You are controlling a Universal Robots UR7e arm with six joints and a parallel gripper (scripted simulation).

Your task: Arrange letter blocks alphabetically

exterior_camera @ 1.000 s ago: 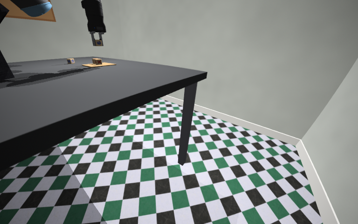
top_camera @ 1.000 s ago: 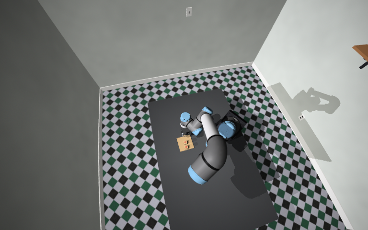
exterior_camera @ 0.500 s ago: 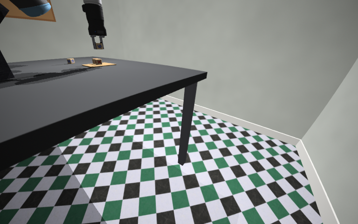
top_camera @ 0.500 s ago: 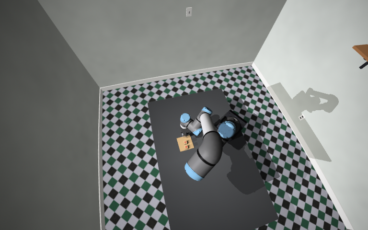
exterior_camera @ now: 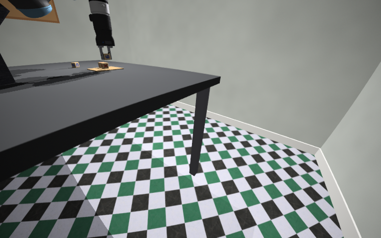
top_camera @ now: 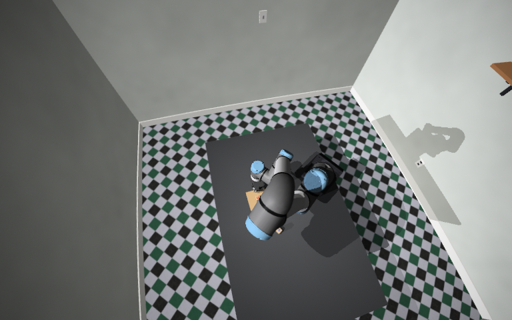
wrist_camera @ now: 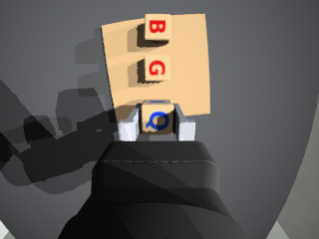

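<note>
The G block lies 10 mm behind my hand, 50 mm to the left of it and 50 mm below it. From my hand the other things lie so: mat (10 mm behind, 50 mm to the left, 70 mm below).
</note>
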